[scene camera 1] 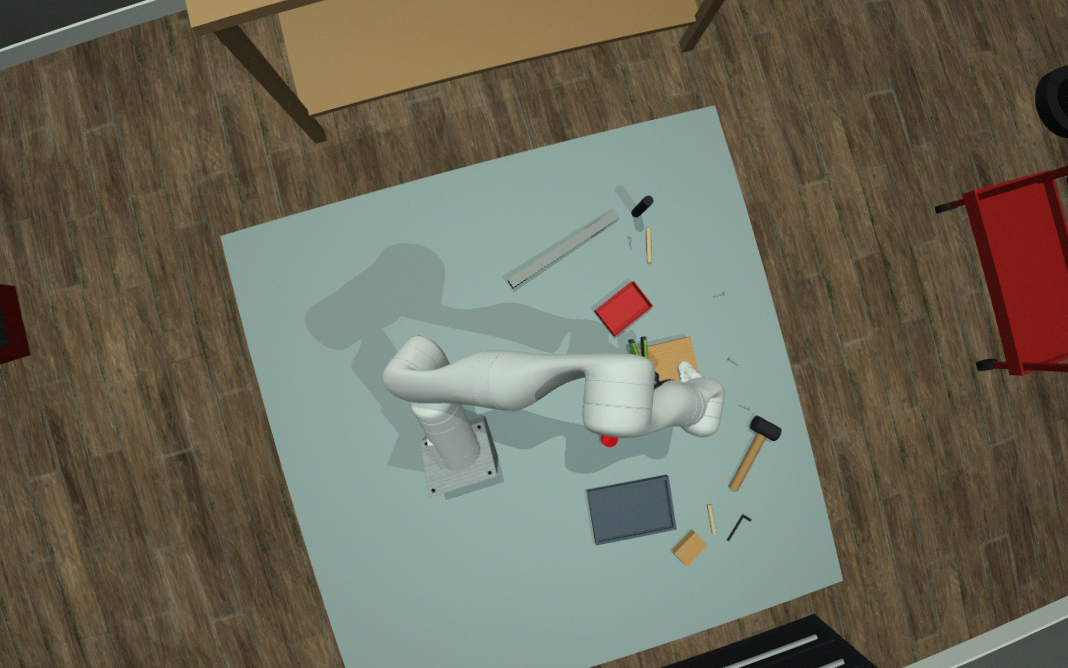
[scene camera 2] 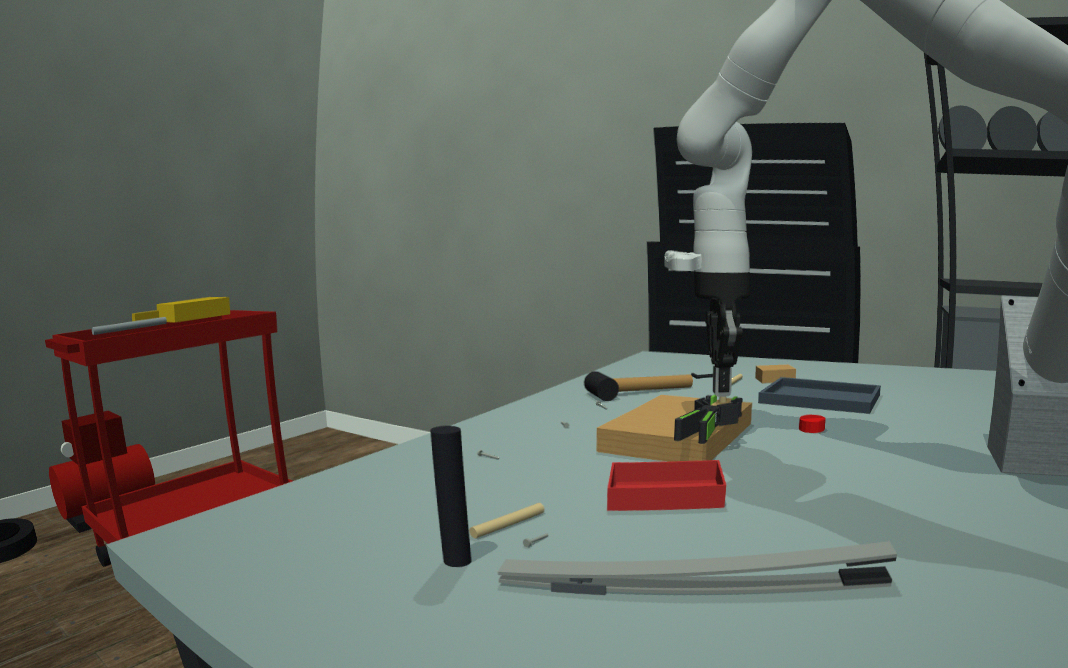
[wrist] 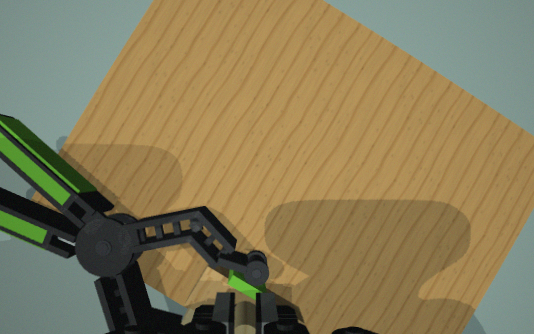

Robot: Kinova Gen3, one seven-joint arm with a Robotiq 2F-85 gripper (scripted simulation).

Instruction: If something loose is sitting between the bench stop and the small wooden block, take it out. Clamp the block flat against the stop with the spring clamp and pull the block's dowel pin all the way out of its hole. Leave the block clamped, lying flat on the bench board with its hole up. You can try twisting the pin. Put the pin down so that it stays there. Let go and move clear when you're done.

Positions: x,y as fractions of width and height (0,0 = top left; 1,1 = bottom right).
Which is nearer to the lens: the wooden bench board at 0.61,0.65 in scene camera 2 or the red tray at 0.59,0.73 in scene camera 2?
The red tray.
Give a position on a red tray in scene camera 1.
0.58,0.47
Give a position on a grey tray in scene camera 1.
0.59,0.76
